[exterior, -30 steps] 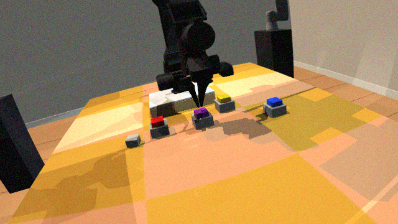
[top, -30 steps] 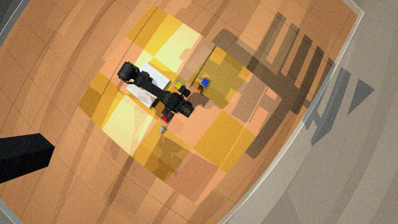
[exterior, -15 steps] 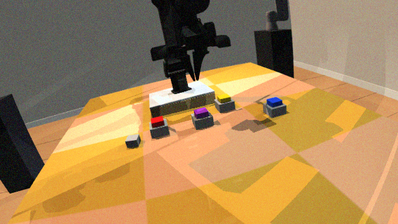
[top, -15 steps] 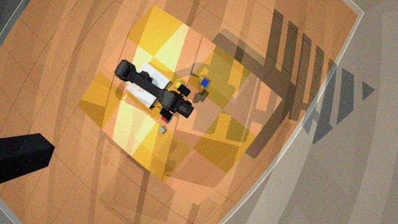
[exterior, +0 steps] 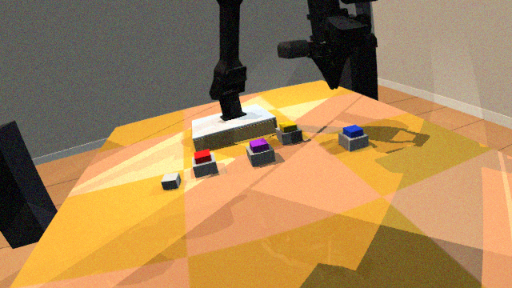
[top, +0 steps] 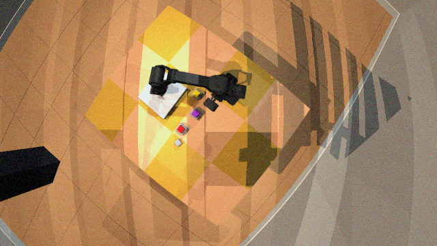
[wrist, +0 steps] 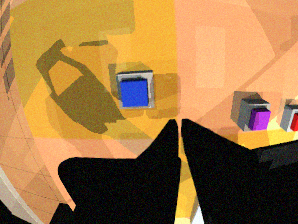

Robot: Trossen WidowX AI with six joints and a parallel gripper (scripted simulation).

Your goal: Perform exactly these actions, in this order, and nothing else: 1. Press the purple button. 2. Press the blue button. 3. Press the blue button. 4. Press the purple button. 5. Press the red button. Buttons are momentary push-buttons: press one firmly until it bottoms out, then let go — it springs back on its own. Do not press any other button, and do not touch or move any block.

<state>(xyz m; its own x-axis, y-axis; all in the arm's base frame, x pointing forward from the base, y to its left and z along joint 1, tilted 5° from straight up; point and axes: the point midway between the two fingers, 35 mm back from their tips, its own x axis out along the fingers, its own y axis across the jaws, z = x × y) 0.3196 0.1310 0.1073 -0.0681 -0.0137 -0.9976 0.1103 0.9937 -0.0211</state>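
My gripper tip is now 40 mm to the right of the blue button and 100 mm above it. Round my gripper tip: yellow button: 120 mm behind, 50 mm to the right, 100 mm below; purple button: 70 mm behind, 140 mm to the right, 100 mm below; red button: 90 mm behind, 260 mm to the right, 100 mm below.
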